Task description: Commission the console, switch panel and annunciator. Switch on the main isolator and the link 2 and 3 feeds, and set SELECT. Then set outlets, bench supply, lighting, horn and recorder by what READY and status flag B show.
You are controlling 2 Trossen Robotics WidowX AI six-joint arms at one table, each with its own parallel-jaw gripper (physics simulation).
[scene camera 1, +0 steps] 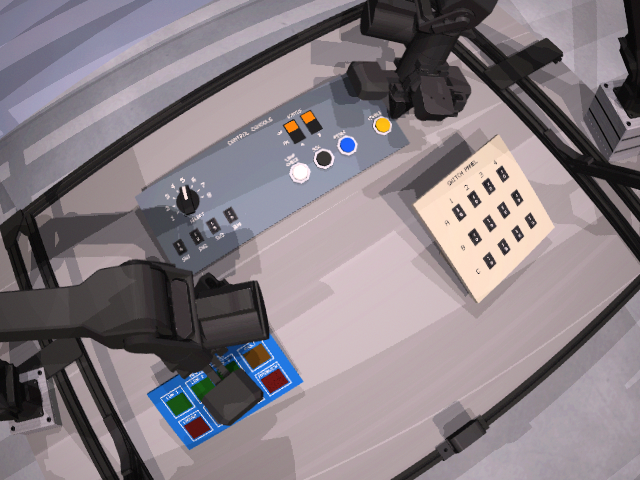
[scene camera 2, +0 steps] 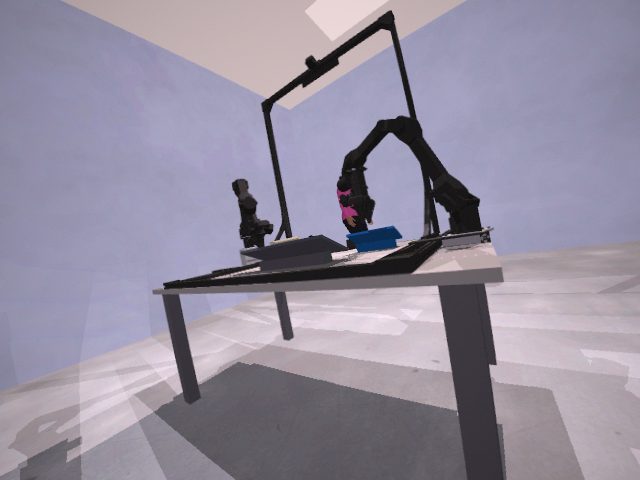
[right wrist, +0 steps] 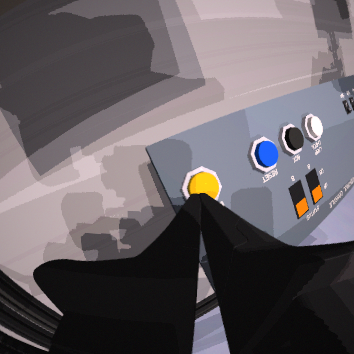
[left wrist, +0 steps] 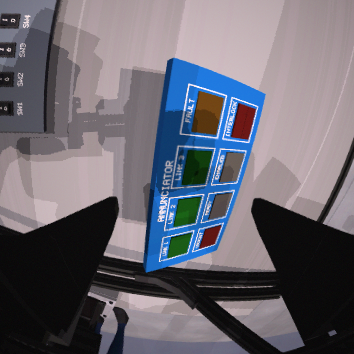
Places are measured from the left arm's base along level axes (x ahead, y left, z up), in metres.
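Pixels of known places: left gripper, fingertip midpoint: [scene camera 1: 211, 365] [scene camera 2: 366, 223] [left wrist: 185, 204]; right gripper, fingertip midpoint: [scene camera 1: 393, 117] [right wrist: 197, 199]; left arm's base at its link origin: [scene camera 1: 26, 401] [scene camera 2: 467, 231] [left wrist: 89, 302]; right arm's base at its link origin: [scene camera 1: 634, 101] [scene camera 2: 249, 248].
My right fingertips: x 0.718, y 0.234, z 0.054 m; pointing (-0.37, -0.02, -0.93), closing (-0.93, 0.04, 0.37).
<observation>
Ahead of a thing's pixels: the offset from my right fingertips to its top centre. "pt": to the spot under its first point.
The grey control console {pt 0.211 m back, 0.011 m right, 0.015 m down} [scene camera 1: 263, 170] [scene camera 2: 297, 250] has a SELECT knob {0.332 m back, 0.026 m right, 0.019 m up} [scene camera 1: 187, 200] pointing near 5, orange showing at the UP end of status flags A {pt 0.151 m back, 0.038 m left, 0.000 m up} [scene camera 1: 291, 127] and B {pt 0.120 m back, 0.045 m left, 0.000 m up} [scene camera 1: 309, 117], and a yellow button {0.015 m back, 0.005 m left, 0.015 m down} [scene camera 1: 382, 125] [right wrist: 203, 185]. My right gripper [right wrist: 197, 199] is shut and empty, its tips at the yellow button's edge in the wrist view. My left gripper [left wrist: 185, 204] is open and empty above the blue annunciator {0.362 m back, 0.293 m right, 0.001 m up} [left wrist: 162, 150] [scene camera 2: 376, 235]. READY {pt 0.374 m back, 0.335 m right, 0.033 m down} [left wrist: 219, 206] and ENABLED {pt 0.331 m back, 0.325 m right, 0.034 m down} [left wrist: 232, 167] look grey; LINK 3 {pt 0.341 m back, 0.287 m right, 0.014 m down} [left wrist: 196, 167] is dark green. The cream switch panel [scene camera 1: 439, 222] has rocker switches too small to read.
Blue RESET {0.080 m back, 0.011 m right, 0.015 m down} [scene camera 1: 347, 145] [right wrist: 266, 153], black {0.120 m back, 0.021 m right, 0.015 m down} [scene camera 1: 324, 158] and white {0.161 m back, 0.031 m right, 0.015 m down} [scene camera 1: 299, 172] buttons stand on the console beside the yellow one. Rockers SW1 to SW4 lie below the knob. A black frame [scene camera 2: 276, 170] surrounds the table. A person in pink [scene camera 2: 347, 210] stands behind the left arm.
</observation>
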